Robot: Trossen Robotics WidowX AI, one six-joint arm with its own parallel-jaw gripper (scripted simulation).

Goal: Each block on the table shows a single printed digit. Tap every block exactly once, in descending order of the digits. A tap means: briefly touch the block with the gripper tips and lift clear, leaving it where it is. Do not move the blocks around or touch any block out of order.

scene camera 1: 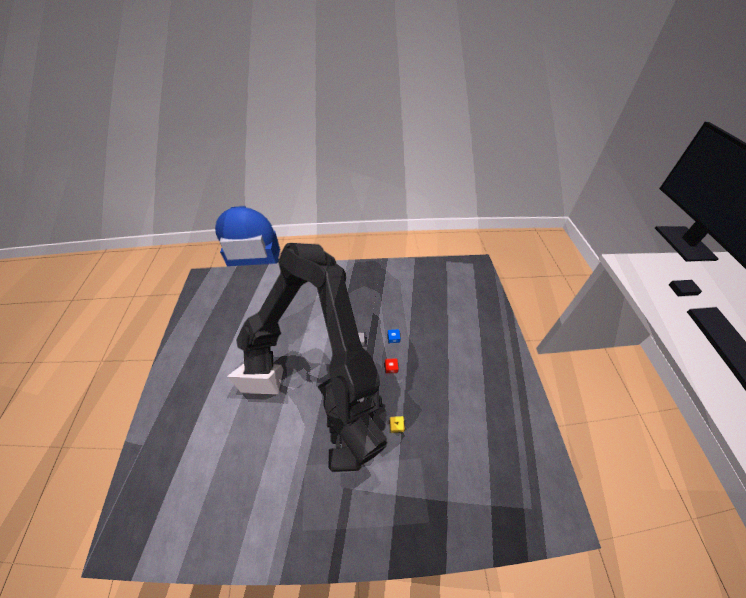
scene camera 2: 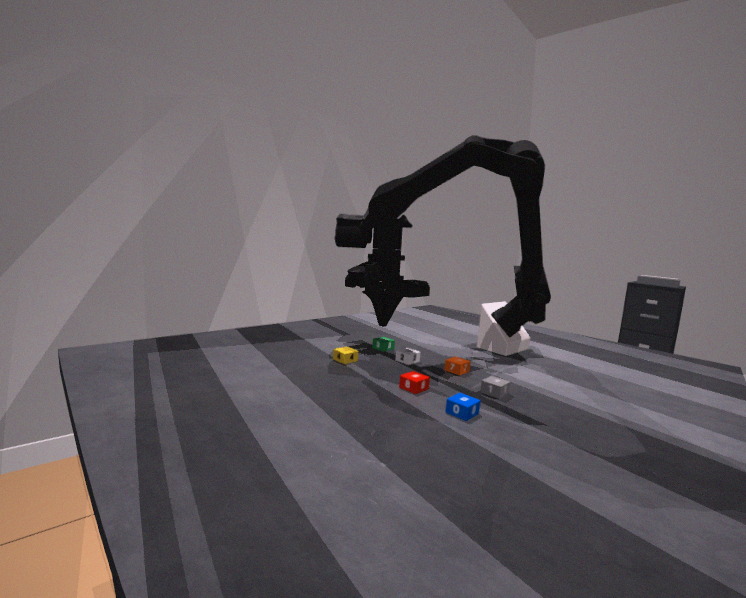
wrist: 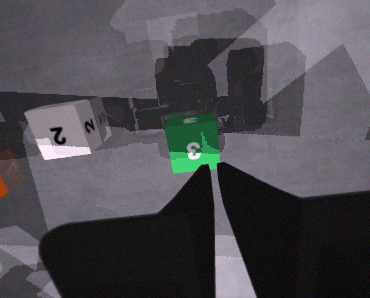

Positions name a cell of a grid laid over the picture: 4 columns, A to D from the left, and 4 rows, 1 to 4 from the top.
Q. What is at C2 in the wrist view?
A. A green block 3.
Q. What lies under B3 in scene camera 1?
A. The gripper.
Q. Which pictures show the gripper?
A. Scene camera 1, scene camera 2 and the wrist view: all of them.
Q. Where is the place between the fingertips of the gripper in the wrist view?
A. C3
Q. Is the gripper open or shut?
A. Shut.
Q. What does the gripper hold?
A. Nothing.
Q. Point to a white block 2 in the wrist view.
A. A2
